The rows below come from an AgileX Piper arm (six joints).
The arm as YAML. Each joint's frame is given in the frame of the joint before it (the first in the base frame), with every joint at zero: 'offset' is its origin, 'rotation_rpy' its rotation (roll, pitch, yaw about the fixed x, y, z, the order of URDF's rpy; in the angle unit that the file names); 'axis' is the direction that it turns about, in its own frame. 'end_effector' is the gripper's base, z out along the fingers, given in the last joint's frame.
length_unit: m
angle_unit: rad
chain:
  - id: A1
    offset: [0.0, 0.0, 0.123]
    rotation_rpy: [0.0, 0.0, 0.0]
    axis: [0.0, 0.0, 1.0]
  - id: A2
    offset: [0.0, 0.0, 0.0]
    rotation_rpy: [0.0, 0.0, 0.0]
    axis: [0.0, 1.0, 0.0]
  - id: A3
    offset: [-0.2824, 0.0, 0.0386]
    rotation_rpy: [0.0, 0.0, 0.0]
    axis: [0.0, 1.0, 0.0]
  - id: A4
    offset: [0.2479, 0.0, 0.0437]
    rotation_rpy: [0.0, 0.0, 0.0]
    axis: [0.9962, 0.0, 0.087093]
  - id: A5
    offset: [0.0, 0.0, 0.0]
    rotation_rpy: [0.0, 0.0, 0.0]
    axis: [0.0, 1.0, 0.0]
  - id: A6
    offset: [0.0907, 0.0, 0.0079]
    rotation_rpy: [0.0, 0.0, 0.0]
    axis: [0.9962, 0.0, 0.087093]
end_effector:
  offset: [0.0, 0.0, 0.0]
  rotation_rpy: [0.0, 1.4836, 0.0]
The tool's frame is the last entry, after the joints.
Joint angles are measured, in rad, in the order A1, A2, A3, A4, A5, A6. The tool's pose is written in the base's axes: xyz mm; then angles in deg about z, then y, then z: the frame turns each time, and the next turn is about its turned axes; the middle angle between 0 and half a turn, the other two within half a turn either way. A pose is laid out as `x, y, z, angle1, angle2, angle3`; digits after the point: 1 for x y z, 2 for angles.
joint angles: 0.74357, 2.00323, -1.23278, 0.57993, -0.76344, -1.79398
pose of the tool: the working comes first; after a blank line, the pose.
Where each joint sits with the arm in this pose, in the base's axes (m; each line is computed from the numbers above, not from the rounded line before):
A1: 0.0000 0.0000 0.1230
A2: 0.0000 0.0000 0.1230
A3: 0.1129 0.1038 0.3632
A4: 0.2662 0.2449 0.2219
A5: 0.2662 0.2449 0.2219
A6: 0.3516 0.2765 0.2212
the tool: 0.3516 0.2765 0.2212

351.6, 276.5, 221.2, 20.34, 90.43, -77.64
